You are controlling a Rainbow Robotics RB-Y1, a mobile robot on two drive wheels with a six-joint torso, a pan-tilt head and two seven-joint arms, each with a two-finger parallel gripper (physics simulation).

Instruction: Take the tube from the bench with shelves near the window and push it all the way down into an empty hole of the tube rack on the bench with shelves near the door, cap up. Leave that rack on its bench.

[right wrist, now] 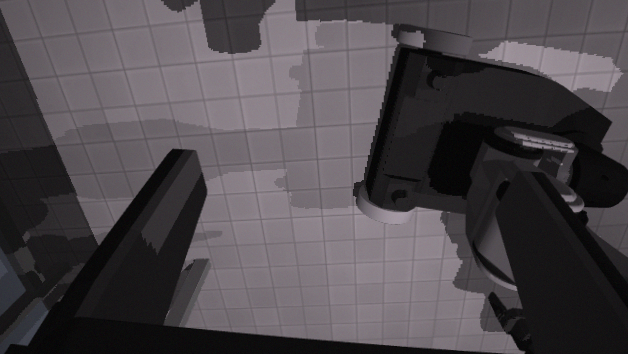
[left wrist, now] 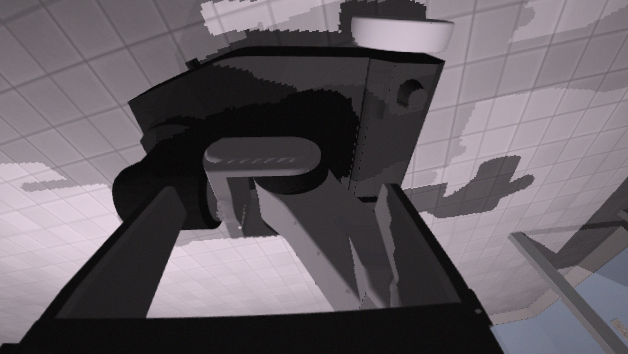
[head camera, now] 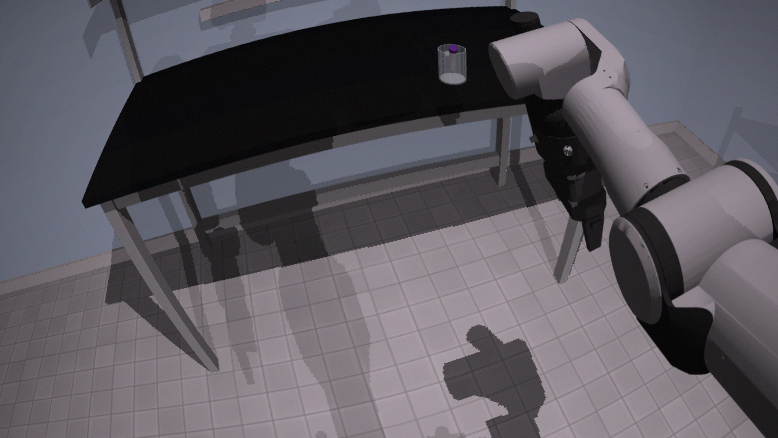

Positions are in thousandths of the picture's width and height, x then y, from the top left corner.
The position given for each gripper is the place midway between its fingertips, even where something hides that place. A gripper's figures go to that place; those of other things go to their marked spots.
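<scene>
The right gripper (head camera: 744,506) is 0.65 m from the lens. A clear beaker (head camera: 582,154) stands 1.14 m from the lens, and a black-topped bench (head camera: 389,211) is 1.19 m from the lens.
</scene>
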